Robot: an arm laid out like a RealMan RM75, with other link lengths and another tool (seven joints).
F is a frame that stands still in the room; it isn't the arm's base.
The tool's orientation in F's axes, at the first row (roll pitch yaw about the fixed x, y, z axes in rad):
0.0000 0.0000 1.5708
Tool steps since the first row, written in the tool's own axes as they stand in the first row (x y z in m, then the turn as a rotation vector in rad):
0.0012 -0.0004 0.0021 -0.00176 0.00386 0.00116
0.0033 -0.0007 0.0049 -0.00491 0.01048 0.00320
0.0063 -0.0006 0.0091 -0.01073 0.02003 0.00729
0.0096 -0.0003 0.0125 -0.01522 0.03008 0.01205
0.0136 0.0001 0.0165 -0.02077 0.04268 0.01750
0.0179 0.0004 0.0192 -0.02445 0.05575 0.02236
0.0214 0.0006 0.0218 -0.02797 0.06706 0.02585
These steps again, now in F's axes. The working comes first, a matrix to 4 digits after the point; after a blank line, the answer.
The tool's axes in the first row as the columns of a matrix, in F's axes (used below as rounded here):
0.0000 -1.0000 0.0000
1.0000 0.0000 0.0000
0.0000 0.0000 1.0000

0.0004 0.0012 0.0021 -0.00386 -0.00176 0.00116
0.0007 0.0033 0.0049 -0.01048 -0.00491 0.00320
0.0006 0.0063 0.0091 -0.02003 -0.01073 0.00729
0.0003 0.0096 0.0125 -0.03008 -0.01522 0.01205
-0.0001 0.0136 0.0165 -0.04268 -0.02077 0.01750
-0.0004 0.0179 0.0192 -0.05575 -0.02445 0.02236
-0.0006 0.0214 0.0218 -0.06706 -0.02797 0.02585

